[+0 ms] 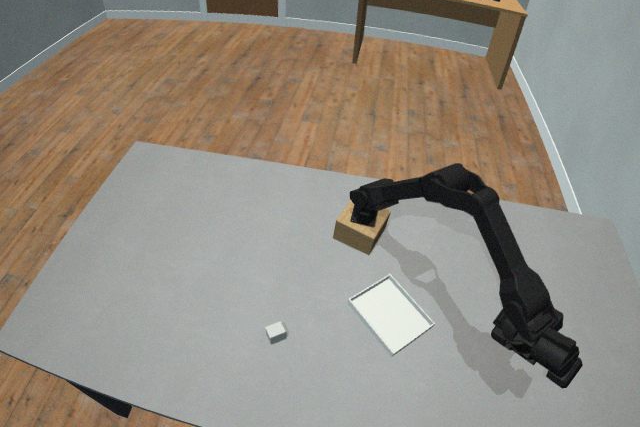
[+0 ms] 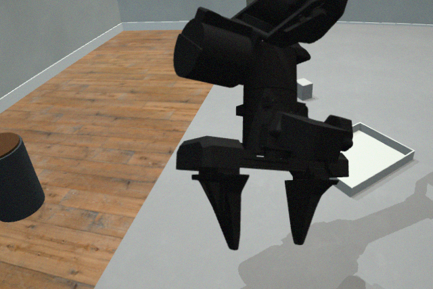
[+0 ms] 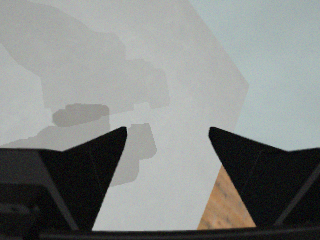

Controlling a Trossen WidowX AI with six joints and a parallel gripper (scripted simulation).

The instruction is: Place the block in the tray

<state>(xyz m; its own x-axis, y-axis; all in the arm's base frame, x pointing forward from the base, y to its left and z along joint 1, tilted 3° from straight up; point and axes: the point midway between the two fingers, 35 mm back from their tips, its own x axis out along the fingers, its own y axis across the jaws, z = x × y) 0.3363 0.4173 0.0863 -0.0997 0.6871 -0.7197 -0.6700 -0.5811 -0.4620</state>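
The grey block is 1 cm ahead of my hand, 55 cm to the right of it and 12 cm below it. Also, from my hand: white tray 11 cm behind, 31 cm to the right, 13 cm below.
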